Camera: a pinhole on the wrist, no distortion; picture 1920 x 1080 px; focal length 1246.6 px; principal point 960.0 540.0 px. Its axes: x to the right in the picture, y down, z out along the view. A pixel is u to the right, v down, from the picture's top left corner.
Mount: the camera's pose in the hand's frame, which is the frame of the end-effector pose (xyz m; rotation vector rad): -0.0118 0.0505 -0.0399 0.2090 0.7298 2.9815
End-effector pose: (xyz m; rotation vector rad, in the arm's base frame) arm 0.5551 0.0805 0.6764 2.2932 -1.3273 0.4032
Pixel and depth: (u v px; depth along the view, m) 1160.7 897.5 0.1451
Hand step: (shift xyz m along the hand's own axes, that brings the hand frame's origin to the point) -0.0149 0.0819 0.1096
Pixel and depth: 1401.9 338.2 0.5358
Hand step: -0.1182 0.3891 0.4126
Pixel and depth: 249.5 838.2 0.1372
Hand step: 0.0847 0.0764 0.0867
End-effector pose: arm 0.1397 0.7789 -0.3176 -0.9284 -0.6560 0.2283
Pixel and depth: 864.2 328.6 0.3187
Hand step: 0.0609 0.2410 0.2121
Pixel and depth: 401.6 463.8 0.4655
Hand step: 0.2636 0.2676 0.3316
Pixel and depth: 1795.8 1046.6 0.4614
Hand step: -0.2556 0.1238 0.4882
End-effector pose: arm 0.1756 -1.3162 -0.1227 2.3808 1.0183 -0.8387
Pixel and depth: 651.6 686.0 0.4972
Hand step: 0.1811 0.2134 0.4095
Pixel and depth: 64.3 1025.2 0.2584
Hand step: 0.2066 0.0613 0.2121
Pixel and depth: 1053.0 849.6 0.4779
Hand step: 0.0195 0.1662 0.4390
